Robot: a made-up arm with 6 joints.
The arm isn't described. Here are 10 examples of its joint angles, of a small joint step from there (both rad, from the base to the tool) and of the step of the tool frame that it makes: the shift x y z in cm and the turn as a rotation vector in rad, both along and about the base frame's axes.
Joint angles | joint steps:
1: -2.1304 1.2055 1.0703 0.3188 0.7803 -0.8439 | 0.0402 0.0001 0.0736 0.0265 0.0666 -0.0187
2: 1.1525 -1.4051 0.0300 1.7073 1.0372 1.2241 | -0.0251 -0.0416 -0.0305 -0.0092 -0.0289 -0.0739
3: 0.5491 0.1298 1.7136 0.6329 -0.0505 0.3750 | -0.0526 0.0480 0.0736 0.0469 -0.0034 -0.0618
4: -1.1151 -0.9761 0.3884 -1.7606 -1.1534 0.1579 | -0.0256 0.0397 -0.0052 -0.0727 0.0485 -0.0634
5: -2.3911 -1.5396 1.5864 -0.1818 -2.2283 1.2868 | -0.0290 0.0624 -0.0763 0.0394 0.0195 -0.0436
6: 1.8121 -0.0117 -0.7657 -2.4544 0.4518 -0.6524 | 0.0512 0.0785 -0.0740 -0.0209 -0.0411 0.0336
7: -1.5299 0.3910 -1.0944 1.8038 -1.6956 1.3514 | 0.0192 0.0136 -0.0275 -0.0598 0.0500 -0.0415
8: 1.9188 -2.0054 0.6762 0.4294 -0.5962 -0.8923 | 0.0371 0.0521 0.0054 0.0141 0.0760 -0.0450
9: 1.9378 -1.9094 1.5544 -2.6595 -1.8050 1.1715 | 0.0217 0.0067 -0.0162 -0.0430 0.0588 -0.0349
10: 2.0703 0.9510 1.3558 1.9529 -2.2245 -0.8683 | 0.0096 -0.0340 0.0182 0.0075 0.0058 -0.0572
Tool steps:
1: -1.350 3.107 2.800 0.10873 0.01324 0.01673
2: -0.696 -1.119 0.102 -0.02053 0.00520 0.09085
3: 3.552 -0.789 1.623 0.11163 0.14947 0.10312
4: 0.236 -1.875 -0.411 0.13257 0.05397 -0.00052
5: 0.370 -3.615 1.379 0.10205 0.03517 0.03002
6: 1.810 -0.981 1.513 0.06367 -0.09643 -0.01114
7: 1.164 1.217 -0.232 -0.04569 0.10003 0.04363
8: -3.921 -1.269 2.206 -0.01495 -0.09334 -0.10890
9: -0.904 -0.159 0.109 0.00838 0.07137 0.05107
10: 0.500 -1.202 1.597 -0.06208 0.00189 0.03171
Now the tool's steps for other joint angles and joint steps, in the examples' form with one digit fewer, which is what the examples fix.
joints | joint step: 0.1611 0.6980 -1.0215 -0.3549 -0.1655 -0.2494 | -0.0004 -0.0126 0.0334 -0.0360 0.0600 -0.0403
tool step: -1.26 -0.49 1.87 0.0710 -0.0196 0.0297
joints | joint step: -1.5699 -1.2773 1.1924 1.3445 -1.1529 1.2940 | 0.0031 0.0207 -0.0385 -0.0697 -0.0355 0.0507
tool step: -0.90 1.94 2.78 0.0973 0.0747 -0.0112
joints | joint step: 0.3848 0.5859 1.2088 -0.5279 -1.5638 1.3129 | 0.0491 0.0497 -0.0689 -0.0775 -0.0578 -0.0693
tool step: 2.26 -2.45 -7.15 -0.2228 -0.0136 -0.0526
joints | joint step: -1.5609 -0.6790 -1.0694 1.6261 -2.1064 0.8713 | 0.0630 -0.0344 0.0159 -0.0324 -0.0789 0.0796
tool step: 0.61 1.20 -2.85 -0.1346 -0.0744 -0.0816
